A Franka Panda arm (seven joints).
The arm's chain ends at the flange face. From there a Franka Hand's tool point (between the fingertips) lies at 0.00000 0.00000 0.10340 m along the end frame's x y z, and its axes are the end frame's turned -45 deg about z.
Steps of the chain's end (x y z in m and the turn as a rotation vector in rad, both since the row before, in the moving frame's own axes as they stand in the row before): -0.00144 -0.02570 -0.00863 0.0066 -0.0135 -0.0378; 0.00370 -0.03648 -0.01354 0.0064 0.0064 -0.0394; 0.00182 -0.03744 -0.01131 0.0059 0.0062 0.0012; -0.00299 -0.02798 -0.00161 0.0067 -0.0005 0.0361; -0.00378 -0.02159 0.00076 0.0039 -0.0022 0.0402; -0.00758 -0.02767 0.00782 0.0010 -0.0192 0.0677; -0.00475 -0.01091 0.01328 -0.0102 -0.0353 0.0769; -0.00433 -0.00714 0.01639 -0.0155 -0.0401 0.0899; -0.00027 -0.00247 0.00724 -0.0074 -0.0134 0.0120
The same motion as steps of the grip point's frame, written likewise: 0.01662 -0.02065 -0.00864 0.0142 -0.0049 -0.0378; 0.02935 -0.02320 -0.01354 0.0000 0.0091 -0.0394; 0.02865 -0.02516 -0.01131 -0.0002 0.0086 0.0012; 0.01813 -0.02242 -0.00161 0.0051 0.0044 0.0361; 0.01273 -0.01838 0.00076 0.0043 0.0012 0.0402; 0.01293 -0.02645 0.00780 0.0143 -0.0129 0.0677; 0.00110 -0.01303 0.01321 0.0177 -0.0322 0.0769; -0.00199 -0.01009 0.01629 0.0174 -0.0393 0.0899; 0.00004 -0.00239 0.00723 0.0042 -0.0147 0.0120
